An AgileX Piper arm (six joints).
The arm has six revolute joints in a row. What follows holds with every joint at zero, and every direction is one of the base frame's.
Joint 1 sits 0.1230 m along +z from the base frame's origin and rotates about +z.
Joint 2 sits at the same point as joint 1 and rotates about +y.
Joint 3 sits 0.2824 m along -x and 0.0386 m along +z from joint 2 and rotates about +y.
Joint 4 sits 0.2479 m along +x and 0.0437 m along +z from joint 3 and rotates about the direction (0.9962, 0, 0.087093).
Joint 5 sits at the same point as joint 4 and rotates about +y.
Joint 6 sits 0.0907 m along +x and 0.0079 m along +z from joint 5 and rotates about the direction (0.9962, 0, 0.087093).
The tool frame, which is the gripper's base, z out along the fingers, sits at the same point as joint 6; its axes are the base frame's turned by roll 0.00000, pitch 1.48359 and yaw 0.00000 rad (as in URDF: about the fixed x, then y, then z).
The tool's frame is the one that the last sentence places.
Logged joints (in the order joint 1, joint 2, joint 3, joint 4, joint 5, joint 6), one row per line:
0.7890, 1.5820, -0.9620, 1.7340, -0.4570, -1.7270
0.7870, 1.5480, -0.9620, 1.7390, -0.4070, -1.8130
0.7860, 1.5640, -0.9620, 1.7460, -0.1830, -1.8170
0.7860, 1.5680, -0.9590, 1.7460, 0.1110, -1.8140
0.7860, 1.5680, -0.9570, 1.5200, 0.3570, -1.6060
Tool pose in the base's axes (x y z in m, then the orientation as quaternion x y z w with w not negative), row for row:
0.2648, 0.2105, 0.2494, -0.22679, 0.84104, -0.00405, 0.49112
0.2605, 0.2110, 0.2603, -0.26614, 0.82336, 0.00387, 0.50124
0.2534, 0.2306, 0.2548, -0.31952, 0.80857, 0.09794, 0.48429
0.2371, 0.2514, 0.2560, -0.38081, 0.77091, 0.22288, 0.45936
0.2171, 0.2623, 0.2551, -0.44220, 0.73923, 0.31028, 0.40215
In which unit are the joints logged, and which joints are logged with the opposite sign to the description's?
The joints are logged in radians. Opposite sign: none.
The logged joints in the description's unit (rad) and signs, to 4 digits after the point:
0.7890, 1.5820, -0.9620, 1.7340, -0.4570, -1.7270
0.7870, 1.5480, -0.9620, 1.7390, -0.4070, -1.8130
0.7860, 1.5640, -0.9620, 1.7460, -0.1830, -1.8170
0.7860, 1.5680, -0.9590, 1.7460, 0.1110, -1.8140
0.7860, 1.5680, -0.9570, 1.5200, 0.3570, -1.6060

